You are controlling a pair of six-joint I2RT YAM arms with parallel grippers.
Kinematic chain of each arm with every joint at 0, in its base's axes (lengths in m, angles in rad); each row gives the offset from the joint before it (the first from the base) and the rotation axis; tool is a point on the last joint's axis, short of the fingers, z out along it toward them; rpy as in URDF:
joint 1: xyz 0 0 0.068 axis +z
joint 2: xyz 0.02 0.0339 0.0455 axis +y
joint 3: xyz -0.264 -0.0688 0 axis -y
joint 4: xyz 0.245 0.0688 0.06 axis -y
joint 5: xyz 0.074 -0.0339 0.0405 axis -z
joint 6: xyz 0.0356 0 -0.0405 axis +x
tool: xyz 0 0 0 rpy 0 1.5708 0
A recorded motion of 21 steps. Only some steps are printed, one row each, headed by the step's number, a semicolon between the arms.
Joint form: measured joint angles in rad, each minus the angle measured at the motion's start. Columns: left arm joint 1, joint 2, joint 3, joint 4, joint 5, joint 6; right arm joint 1, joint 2, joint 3, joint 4, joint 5, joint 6.
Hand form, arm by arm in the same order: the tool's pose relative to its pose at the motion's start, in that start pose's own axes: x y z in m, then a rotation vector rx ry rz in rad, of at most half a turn. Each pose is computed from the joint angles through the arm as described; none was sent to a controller.
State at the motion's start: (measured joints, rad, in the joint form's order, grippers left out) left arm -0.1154 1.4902 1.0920 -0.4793 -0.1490 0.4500; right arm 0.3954 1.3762 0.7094 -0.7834 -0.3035 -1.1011
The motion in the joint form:
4: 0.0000 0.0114 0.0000 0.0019 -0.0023 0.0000; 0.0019 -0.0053 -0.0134 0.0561 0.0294 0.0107
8: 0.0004 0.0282 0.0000 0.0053 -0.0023 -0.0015; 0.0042 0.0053 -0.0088 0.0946 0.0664 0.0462
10: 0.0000 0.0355 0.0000 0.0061 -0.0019 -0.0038; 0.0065 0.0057 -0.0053 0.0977 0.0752 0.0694
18: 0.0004 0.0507 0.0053 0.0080 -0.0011 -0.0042; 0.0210 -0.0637 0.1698 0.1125 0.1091 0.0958
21: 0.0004 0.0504 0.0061 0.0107 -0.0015 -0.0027; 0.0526 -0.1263 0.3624 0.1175 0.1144 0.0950
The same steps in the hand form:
4: 0.0005 -0.0007 0.0036 0.0020 0.0095 0.0014; -0.0002 -0.0029 0.0017 0.0538 0.0051 -0.0048
8: 0.0012 -0.0018 0.0089 0.0076 0.0215 0.0016; -0.0017 -0.0083 0.0026 0.0985 0.0217 0.0207
10: 0.0015 -0.0025 0.0111 0.0109 0.0270 0.0006; -0.0026 -0.0092 0.0021 0.1076 0.0252 0.0404
18: 0.0010 -0.0028 0.0151 0.0148 0.0340 0.0011; -0.0366 -0.0314 -0.0541 0.3375 -0.0749 -0.0100
21: 0.0005 -0.0025 0.0149 0.0129 0.0307 0.0020; -0.0724 -0.0359 -0.1216 0.5440 -0.2073 -0.1028

